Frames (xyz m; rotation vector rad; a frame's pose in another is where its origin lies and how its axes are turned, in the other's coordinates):
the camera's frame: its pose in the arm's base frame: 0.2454 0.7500 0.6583 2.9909 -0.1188 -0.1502
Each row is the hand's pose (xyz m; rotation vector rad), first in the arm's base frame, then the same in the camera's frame.
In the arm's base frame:
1: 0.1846 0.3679 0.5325 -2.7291 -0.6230 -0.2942
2: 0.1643 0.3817 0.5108 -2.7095 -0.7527 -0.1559
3: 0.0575 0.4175 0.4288 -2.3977 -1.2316 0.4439
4: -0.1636 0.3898 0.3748 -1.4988 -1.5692 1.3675
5: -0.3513 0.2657 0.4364 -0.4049 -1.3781 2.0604
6: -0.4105 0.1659 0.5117 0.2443 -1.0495 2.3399
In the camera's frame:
1: -0.0157 0.3627 0.1837 0.4597 0.3277 -0.5246
2: -0.0350 0.3473 0.2053 0.4493 0.2352 -0.6251
3: -0.1363 0.3075 0.2922 0.5010 -0.1942 -1.0498
4: -0.3481 0.3427 0.3725 0.6514 -1.0691 -1.5623
5: -0.5294 0.4876 0.3490 0.7548 -2.1371 -1.7170
6: -0.5866 0.6014 0.2950 -0.6483 2.5548 1.3819

